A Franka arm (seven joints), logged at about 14 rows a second.
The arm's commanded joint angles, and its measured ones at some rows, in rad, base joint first. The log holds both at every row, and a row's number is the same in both.
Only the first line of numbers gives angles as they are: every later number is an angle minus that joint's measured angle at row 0.
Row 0, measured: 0.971 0.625 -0.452 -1.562 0.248 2.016 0.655
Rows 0 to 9, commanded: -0.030 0.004 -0.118 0.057 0.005 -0.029 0.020; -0.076 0.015 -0.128 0.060 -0.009 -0.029 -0.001; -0.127 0.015 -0.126 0.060 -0.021 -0.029 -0.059; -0.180 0.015 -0.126 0.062 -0.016 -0.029 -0.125; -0.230 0.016 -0.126 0.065 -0.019 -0.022 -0.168; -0.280 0.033 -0.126 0.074 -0.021 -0.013 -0.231; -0.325 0.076 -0.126 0.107 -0.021 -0.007 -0.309; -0.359 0.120 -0.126 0.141 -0.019 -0.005 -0.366; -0.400 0.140 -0.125 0.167 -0.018 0.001 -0.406; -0.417 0.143 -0.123 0.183 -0.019 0.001 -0.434
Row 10, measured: -0.376 0.085 -0.137 0.092 -0.012 0.012 -0.381
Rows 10 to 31, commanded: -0.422 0.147 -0.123 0.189 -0.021 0.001 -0.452; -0.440 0.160 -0.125 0.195 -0.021 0.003 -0.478; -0.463 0.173 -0.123 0.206 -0.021 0.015 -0.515; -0.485 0.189 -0.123 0.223 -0.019 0.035 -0.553; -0.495 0.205 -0.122 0.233 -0.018 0.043 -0.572; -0.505 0.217 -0.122 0.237 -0.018 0.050 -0.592; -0.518 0.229 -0.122 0.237 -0.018 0.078 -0.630; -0.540 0.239 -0.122 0.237 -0.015 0.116 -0.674; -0.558 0.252 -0.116 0.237 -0.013 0.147 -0.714; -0.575 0.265 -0.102 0.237 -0.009 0.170 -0.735; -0.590 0.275 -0.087 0.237 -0.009 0.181 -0.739; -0.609 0.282 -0.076 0.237 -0.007 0.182 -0.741; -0.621 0.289 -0.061 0.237 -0.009 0.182 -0.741; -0.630 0.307 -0.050 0.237 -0.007 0.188 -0.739; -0.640 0.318 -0.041 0.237 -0.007 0.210 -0.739; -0.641 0.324 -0.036 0.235 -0.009 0.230 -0.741; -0.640 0.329 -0.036 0.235 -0.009 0.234 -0.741; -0.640 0.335 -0.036 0.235 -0.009 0.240 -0.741; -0.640 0.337 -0.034 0.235 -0.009 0.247 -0.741; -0.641 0.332 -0.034 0.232 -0.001 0.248 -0.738; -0.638 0.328 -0.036 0.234 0.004 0.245 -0.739; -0.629 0.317 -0.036 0.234 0.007 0.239 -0.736
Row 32, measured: -0.623 0.328 -0.046 0.209 -0.009 0.250 -0.723
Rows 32 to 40, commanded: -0.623 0.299 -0.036 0.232 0.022 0.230 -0.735; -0.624 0.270 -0.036 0.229 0.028 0.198 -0.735; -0.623 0.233 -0.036 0.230 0.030 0.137 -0.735; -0.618 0.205 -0.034 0.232 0.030 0.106 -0.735; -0.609 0.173 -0.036 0.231 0.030 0.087 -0.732; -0.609 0.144 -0.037 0.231 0.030 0.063 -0.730; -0.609 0.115 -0.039 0.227 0.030 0.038 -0.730; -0.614 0.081 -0.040 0.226 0.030 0.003 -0.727; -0.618 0.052 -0.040 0.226 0.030 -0.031 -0.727
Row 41, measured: -0.610 0.125 -0.046 0.254 0.014 0.027 -0.722
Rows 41 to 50, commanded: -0.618 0.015 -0.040 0.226 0.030 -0.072 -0.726; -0.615 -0.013 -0.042 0.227 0.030 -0.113 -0.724; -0.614 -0.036 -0.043 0.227 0.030 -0.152 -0.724; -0.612 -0.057 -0.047 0.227 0.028 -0.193 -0.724; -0.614 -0.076 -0.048 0.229 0.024 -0.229 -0.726; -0.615 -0.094 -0.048 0.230 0.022 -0.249 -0.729; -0.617 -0.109 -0.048 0.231 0.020 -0.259 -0.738; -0.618 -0.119 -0.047 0.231 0.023 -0.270 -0.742; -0.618 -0.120 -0.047 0.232 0.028 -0.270 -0.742; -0.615 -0.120 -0.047 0.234 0.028 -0.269 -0.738
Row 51, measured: -0.616 -0.101 -0.049 0.252 0.014 -0.260 -0.723
